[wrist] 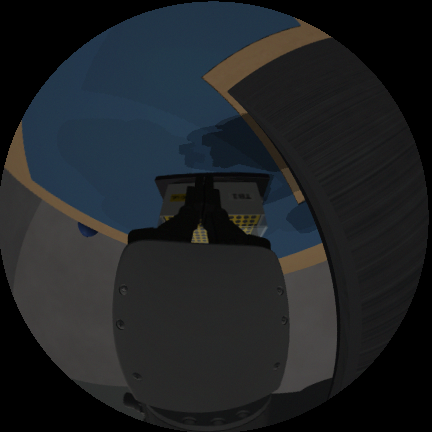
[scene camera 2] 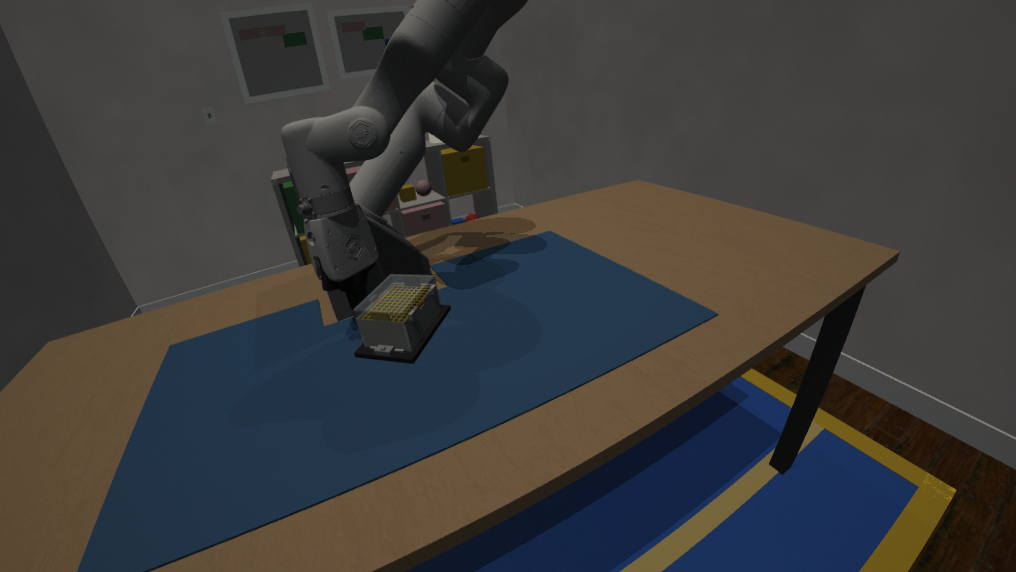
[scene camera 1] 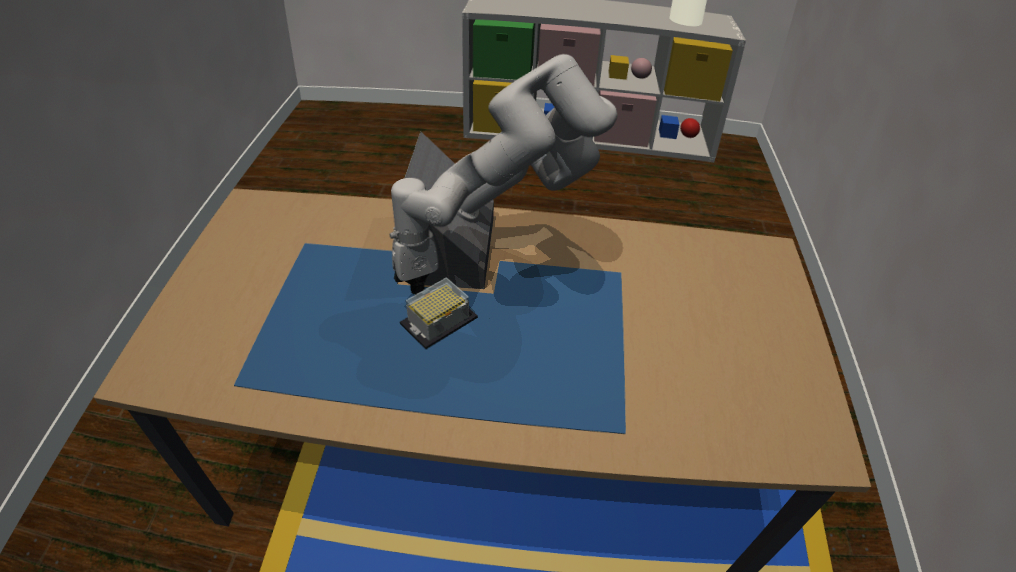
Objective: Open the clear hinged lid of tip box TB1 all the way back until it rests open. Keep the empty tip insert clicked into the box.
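Frame: origin at the arm's base, x ahead, y left, z up, level; millimetres.
Seen in the pictures: gripper, between the fingertips: (wrist: 202, 185) (scene camera 2: 362, 310) (scene camera 1: 418, 294).
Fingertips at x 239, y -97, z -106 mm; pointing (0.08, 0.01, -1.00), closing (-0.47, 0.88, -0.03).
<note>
Offsets run from my fingertips to a thing's top centre. "pt": to the spot under its first point. Level surfaces: height alone.
Tip box TB1 {dx +47, dy +51, dz +34 mm} (scene camera 1: 444, 323) (scene camera 2: 387, 333) (wrist: 242, 194) is a grey-white box on a dark base {pt dx +129, dy +26, dz -36 mm} (scene camera 1: 426, 344) (scene camera 2: 383, 356) (wrist: 164, 180). The yellow, empty tip insert {dx +47, dy +51, dz +31 mm} (scene camera 1: 437, 304) (scene camera 2: 398, 301) (wrist: 246, 219) sits level in its top. The clear lid {pt dx +6, dy +92, dz +35 mm} (scene camera 1: 455, 284) (scene camera 2: 419, 279) lies down over the insert. My gripper (scene camera 1: 417, 287) (scene camera 2: 353, 297) (wrist: 202, 185) is shut and empty, with its fingers together in front of the labelled wall, on the box side nearest the arm. The fingers hide the middle of that wall in the wrist view; contact cannot be told.
The box stands on a blue mat {dz -44 mm} (scene camera 1: 568, 355) (scene camera 2: 554, 333) (wrist: 150, 45) on the wooden table {dz -47 mm} (scene camera 1: 710, 341) (scene camera 2: 746, 241). A tall dark panel (scene camera 1: 471, 248) (scene camera 2: 401, 259) (wrist: 370, 150) stands close beside the gripper and behind the box.
</note>
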